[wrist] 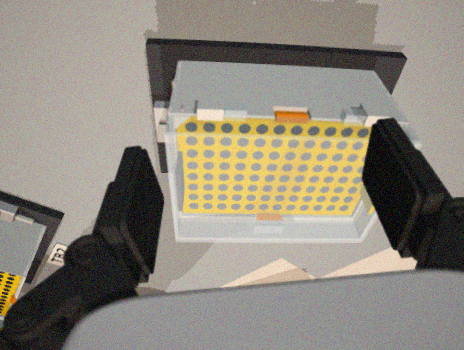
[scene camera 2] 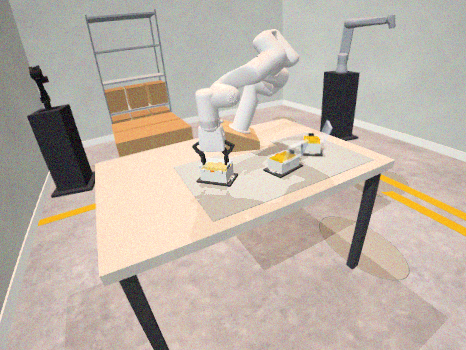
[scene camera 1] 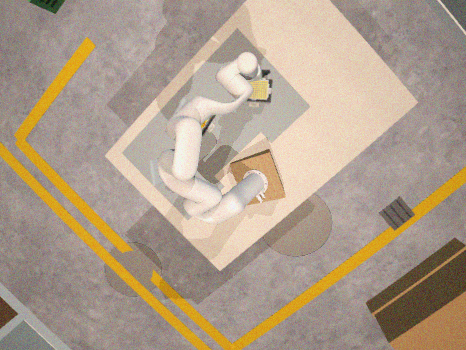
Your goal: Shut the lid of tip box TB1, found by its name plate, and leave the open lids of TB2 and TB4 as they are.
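Frame: origin at the arm's base, x ahead, y left, z up, level; metres.
Where they show: gripper, fingertip midpoint: (wrist: 259, 160) (scene camera 2: 215, 163); arm's base at its link origin: (scene camera 2: 239, 129) (scene camera 1: 255, 182).
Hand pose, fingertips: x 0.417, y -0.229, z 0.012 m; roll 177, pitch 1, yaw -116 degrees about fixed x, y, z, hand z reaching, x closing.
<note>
Things, the pixels of their top centre, and the offset from my fingertips. Level surfaces: height alone.
- white tip box at its top centre: (wrist: 279, 213) (scene camera 2: 217, 161) (scene camera 1: 254, 91) 0.059 m back, 0.018 m left, 0.019 m down
- third box at its top centre: (scene camera 2: 309, 138) 0.166 m back, 0.530 m left, 0.030 m down
- upright lid panel at its top centre: (scene camera 1: 154, 173) (scene camera 2: 326, 121) 0.130 m back, 0.599 m left, 0.057 m up
- grey mat at its surface level: 0.096 m down
- pale table at its surface level: 0.099 m down
A white tip box (scene camera 1: 259, 91) (scene camera 2: 216, 175) (wrist: 280, 90) with yellow tips stands on a dark base. Its clear lid (wrist: 269, 233) lies over the tips, down or nearly so; whether it is fully seated I cannot tell. Its name plate is unreadable here. My gripper (scene camera 2: 215, 162) (wrist: 259, 160) is open and empty, low over this box, with one finger towards each end. Beside it, TB2 (scene camera 2: 282, 164) (wrist: 22, 234) has its name plate (wrist: 58, 254) readable in the wrist view. A third box (scene camera 2: 312, 148) stands farther right in scene camera 2, an upright lid panel (scene camera 2: 326, 128) behind it.
The boxes stand on a grey mat (scene camera 1: 287, 102) (scene camera 2: 215, 207) on the pale table (scene camera 1: 350, 100) (scene camera 2: 130, 215). The arm's brown base block (scene camera 1: 274, 172) (scene camera 2: 250, 140) is behind them. My arm hides part of the mat in scene camera 1.
</note>
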